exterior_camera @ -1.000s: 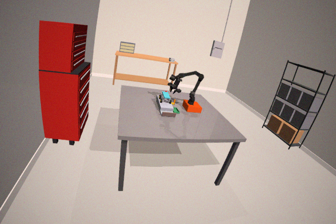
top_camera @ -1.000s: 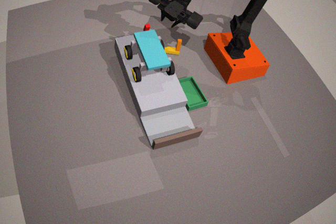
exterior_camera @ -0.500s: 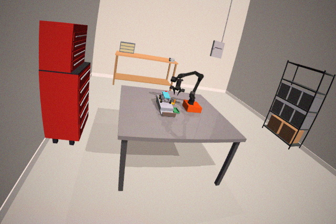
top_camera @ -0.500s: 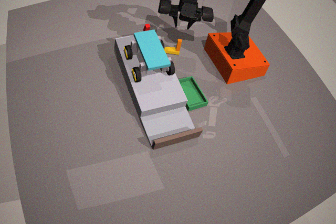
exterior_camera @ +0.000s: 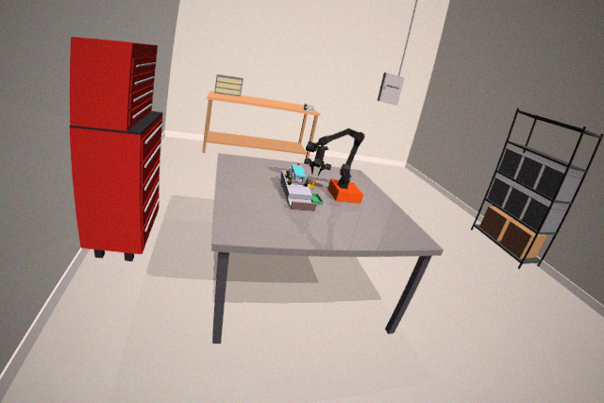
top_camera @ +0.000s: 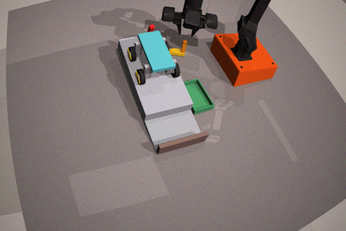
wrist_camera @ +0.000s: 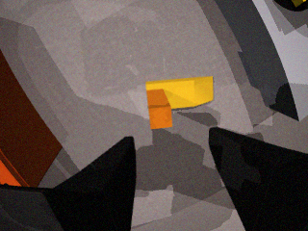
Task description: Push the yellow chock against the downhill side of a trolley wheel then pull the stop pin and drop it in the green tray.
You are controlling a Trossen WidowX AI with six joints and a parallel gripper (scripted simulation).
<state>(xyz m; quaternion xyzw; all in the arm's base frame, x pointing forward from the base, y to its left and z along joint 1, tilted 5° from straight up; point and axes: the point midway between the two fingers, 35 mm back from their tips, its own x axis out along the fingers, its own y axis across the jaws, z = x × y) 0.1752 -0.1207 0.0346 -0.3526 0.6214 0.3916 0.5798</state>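
My gripper tip is now 20 mm short of the yellow chock, 10 mm to the left of it and 70 mm above it. The rest, counted from my gripper tip: trolley (160 mm ahead, 90 mm to the left, 20 mm above); red-headed stop pin (140 mm ahead, 10 mm to the right, 40 mm above); brown bar (160 mm ahead, 360 mm to the left, 60 mm below).
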